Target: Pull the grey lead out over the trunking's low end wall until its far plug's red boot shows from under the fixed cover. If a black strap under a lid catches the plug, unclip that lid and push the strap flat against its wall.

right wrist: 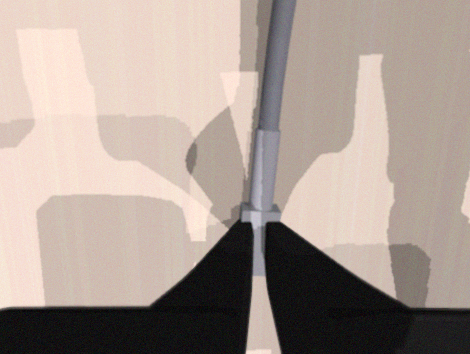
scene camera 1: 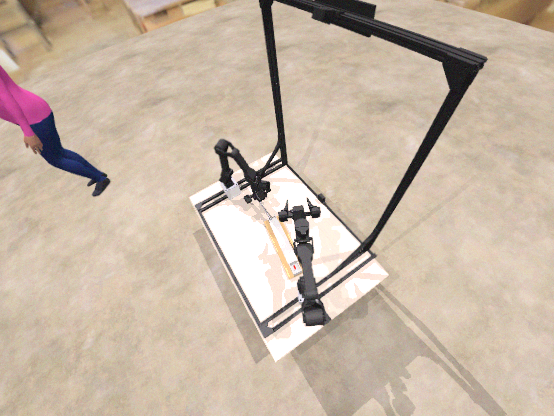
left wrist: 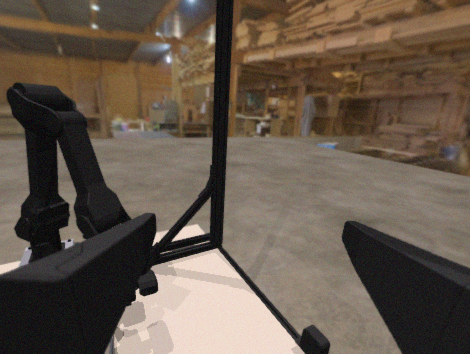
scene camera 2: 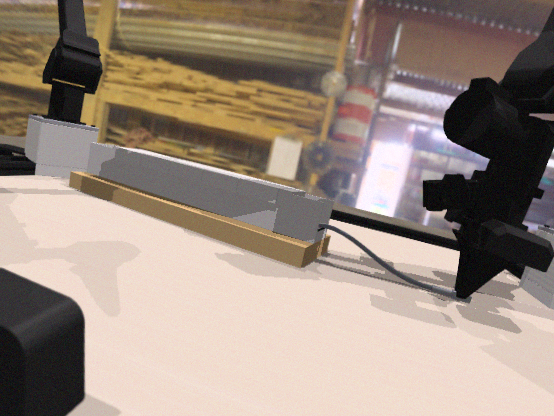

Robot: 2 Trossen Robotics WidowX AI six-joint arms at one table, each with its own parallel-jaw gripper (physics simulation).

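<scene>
The grey lead comes out of the near end of the grey trunking and curves down to the table. Its grey near plug is between the closed fingertips of my right gripper, low over the table. My left gripper is open and empty, raised to the right of the trunking in scene camera 1. A small red mark shows on the trunking's far end. No black strap or red boot can be made out; the trunking's inside is hidden.
Wooden rails run along the trunking's sides. The left arm reaches alongside it. A black frame stands at the table's edge. A person stands on the floor beyond the table.
</scene>
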